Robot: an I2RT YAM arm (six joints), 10 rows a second.
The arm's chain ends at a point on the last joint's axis. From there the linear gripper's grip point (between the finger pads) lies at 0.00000 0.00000 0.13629 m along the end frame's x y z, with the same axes.
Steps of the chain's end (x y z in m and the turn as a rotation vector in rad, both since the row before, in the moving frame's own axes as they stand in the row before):
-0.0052, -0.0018, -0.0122, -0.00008, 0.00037, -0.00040
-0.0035, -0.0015, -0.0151, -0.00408, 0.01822, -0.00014
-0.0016, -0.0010, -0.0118, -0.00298, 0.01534, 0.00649
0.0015, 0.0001, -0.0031, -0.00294, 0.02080, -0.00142
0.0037, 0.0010, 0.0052, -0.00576, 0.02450, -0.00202
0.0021, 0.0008, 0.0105, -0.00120, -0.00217, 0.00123
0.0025, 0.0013, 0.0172, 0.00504, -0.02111, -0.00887
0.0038, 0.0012, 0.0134, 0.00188, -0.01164, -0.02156
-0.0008, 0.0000, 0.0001, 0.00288, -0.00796, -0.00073
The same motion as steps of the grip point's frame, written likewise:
-0.0051, -0.0018, -0.0122, -0.00008, 0.00037, -0.00040
-0.0010, -0.0009, -0.0151, -0.00408, 0.01822, -0.00014
0.0005, -0.0006, -0.0118, -0.00298, 0.01534, 0.00649
0.0043, 0.0005, -0.0031, -0.00294, 0.02080, -0.00142
0.0070, 0.0018, 0.0052, -0.00576, 0.02450, -0.00202
0.0018, 0.0010, 0.0105, -0.00120, -0.00217, 0.00123
-0.0004, 0.0006, 0.0172, 0.00504, -0.02111, -0.00887
0.0022, 0.0010, 0.0134, 0.00188, -0.01164, -0.02156
-0.0019, -0.0004, 0.0001, 0.00288, -0.00796, -0.00073

